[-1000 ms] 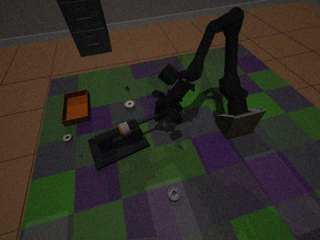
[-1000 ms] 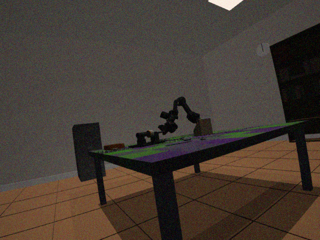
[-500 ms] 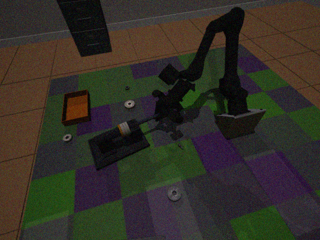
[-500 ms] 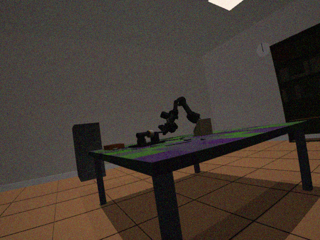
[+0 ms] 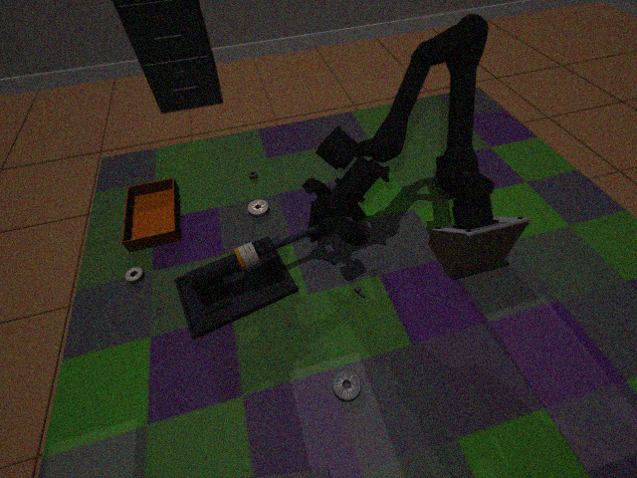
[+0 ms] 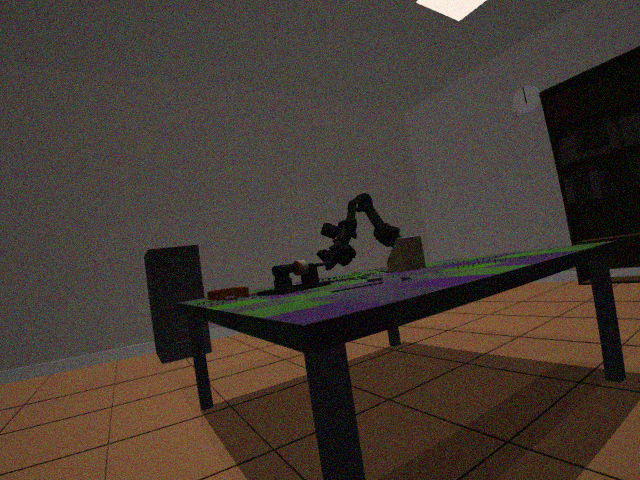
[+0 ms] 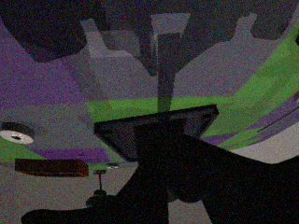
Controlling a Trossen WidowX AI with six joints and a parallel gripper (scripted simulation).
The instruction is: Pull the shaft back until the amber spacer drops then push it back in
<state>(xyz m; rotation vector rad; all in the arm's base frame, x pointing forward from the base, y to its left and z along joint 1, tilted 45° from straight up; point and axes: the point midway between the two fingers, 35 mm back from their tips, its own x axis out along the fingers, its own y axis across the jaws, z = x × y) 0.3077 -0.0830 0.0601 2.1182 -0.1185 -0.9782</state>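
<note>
My gripper tip is now 60 mm short of the dark shaft, 10 mm to the right of it and 30 mm below it. From my gripper tip the other things lie so: small nut (90 mm ahead, 310 mm to the right, 50 mm below); amber spacer (150 mm ahead, 40 mm to the left, 20 mm above); orange tray (360 mm ahead, 230 mm to the right, 40 mm below).
</note>
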